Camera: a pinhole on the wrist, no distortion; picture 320 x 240 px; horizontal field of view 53.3 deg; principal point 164.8 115.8 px. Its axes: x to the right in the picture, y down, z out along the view. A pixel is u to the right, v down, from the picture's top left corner.
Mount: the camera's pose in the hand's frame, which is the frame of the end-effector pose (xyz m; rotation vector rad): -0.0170 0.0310 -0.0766 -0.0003 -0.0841 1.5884
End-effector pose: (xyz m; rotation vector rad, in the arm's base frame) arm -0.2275 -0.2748 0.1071 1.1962 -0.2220 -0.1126
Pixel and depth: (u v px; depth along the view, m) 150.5 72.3 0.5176
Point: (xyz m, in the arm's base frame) -0.3029 -0.6889 0.2462
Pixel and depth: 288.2 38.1 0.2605
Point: -0.2455 -0.4123 0.2878
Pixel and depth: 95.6 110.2 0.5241
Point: -0.3580 -0.7086 0.1536
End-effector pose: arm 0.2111 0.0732 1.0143 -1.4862 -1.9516 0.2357
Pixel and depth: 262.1 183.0 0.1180
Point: 0.2402 0.0592 0.9325
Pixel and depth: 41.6 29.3 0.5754
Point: -0.2727 0.2221 0.7942
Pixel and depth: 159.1 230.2 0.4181
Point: 0.0362 -0.0184 0.6875
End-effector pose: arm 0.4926 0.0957 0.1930 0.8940 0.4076 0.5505
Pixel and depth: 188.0 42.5 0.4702
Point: 0.7516 -0.0900 0.4467
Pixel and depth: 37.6 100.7 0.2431
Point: 0.5898 -0.0533 0.2218
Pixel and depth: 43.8 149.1 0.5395
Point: 0.7170 -0.3417 0.2905
